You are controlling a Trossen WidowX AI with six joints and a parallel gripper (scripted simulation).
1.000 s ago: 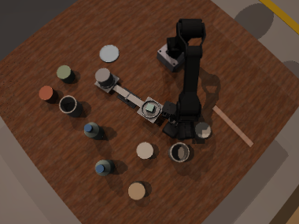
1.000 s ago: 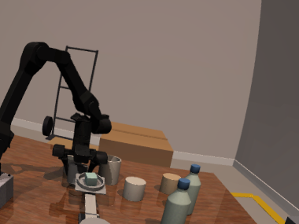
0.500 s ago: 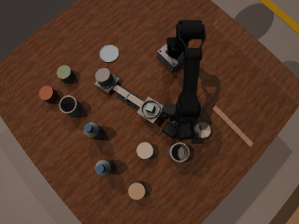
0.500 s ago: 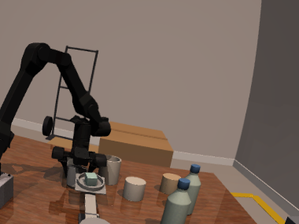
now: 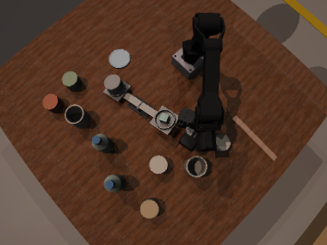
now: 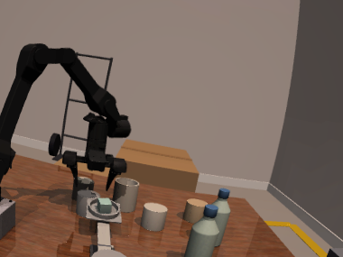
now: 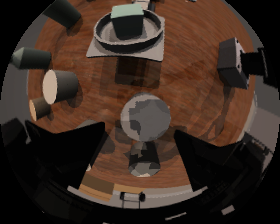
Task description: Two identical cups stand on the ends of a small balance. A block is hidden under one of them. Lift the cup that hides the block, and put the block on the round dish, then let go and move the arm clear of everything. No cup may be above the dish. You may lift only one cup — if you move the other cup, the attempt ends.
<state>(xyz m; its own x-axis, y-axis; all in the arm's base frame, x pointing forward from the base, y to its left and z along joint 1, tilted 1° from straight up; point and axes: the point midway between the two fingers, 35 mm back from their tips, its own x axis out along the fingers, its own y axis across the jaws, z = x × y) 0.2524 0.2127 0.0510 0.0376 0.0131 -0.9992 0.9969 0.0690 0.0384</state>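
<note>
The pale green block is 4 cm ahead of my gripper tip, 12 cm to the right of it and 1 cm above it. Round my gripper tip: small balance 5 cm ahead, 25 cm to the right, 6 cm below; then round pale blue dish 7 cm behind, 48 cm to the right, 8 cm below.
</note>
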